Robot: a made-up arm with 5 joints. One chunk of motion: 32 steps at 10 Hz.
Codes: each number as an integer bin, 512 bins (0 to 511) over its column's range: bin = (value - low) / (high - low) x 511, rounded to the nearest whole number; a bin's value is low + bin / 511 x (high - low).
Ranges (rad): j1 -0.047..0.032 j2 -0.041..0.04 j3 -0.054..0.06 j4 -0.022..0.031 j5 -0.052..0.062
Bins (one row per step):
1: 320 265 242 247 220
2: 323 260 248 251 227
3: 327 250 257 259 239
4: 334 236 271 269 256
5: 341 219 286 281 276
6: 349 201 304 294 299
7: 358 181 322 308 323
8: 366 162 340 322 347
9: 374 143 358 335 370
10: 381 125 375 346 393
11: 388 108 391 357 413
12: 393 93 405 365 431
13: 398 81 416 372 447
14: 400 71 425 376 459
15: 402 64 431 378 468
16: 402 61 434 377 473
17: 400 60 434 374 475
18: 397 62 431 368 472
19: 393 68 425 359 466
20: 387 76 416 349 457
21: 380 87 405 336 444
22: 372 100 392 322 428
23: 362 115 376 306 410
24: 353 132 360 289 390
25: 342 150 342 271 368
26: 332 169 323 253 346
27: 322 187 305 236 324
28: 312 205 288 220 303
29: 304 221 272 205 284
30: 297 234 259 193 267
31: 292 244 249 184 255
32: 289 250 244 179 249
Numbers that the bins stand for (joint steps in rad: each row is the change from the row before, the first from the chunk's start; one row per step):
1: 0.00247 0.00101 -0.00001 0.00362 -0.00292
2: 0.00294 0.00021 0.00133 0.00403 -0.00136
3: 0.00355 -0.00137 0.00333 0.00486 0.00132
4: 0.00464 -0.00359 0.00646 0.00590 0.00511
5: 0.00572 -0.00629 0.00980 0.00714 0.00957
6: 0.00695 -0.00914 0.01382 0.00849 0.01470
7: 0.00835 -0.01231 0.01784 0.00995 0.02006
8: 0.00958 -0.01532 0.02185 0.01140 0.02541
9: 0.01082 -0.01833 0.02587 0.01275 0.03054
10: 0.01190 -0.02119 0.02966 0.01389 0.03568
11: 0.01298 -0.02388 0.03323 0.01503 0.04014
12: 0.01376 -0.02626 0.03635 0.01586 0.04415
13: 0.01453 -0.02816 0.03881 0.01658 0.04772
14: 0.01484 -0.02975 0.04081 0.01700 0.05040
15: 0.01515 -0.03086 0.04215 0.01721 0.05241
16: 0.01515 -0.03133 0.04282 0.01710 0.05352
17: 0.01484 -0.03149 0.04282 0.01679 0.05397
18: 0.01438 -0.03117 0.04215 0.01617 0.05330
19: 0.01376 -0.03022 0.04081 0.01523 0.05196
20: 0.01283 -0.02895 0.03881 0.01420 0.04995
21: 0.01175 -0.02721 0.03635 0.01285 0.04705
22: 0.01051 -0.02515 0.03345 0.01140 0.04348
23: 0.00896 -0.02277 0.02988 0.00974 0.03947
24: 0.00757 -0.02008 0.02631 0.00797 0.03501
25: 0.00587 -0.01722 0.02230 0.00611 0.03010
26: 0.00433 -0.01421 0.01806 0.00424 0.02519
27: 0.00278 -0.01136 0.01404 0.00248 0.02028
28: 0.00123 -0.00850 0.01025 0.00082 0.01560
29: 0.00000 -0.00597 0.00668 -0.00074 0.01136
30: -0.00108 -0.00391 0.00378 -0.00198 0.00757
31: -0.00186 -0.00232 0.00155 -0.00292 0.00489
32: -0.00232 -0.00137 0.00043 -0.00343 0.00355

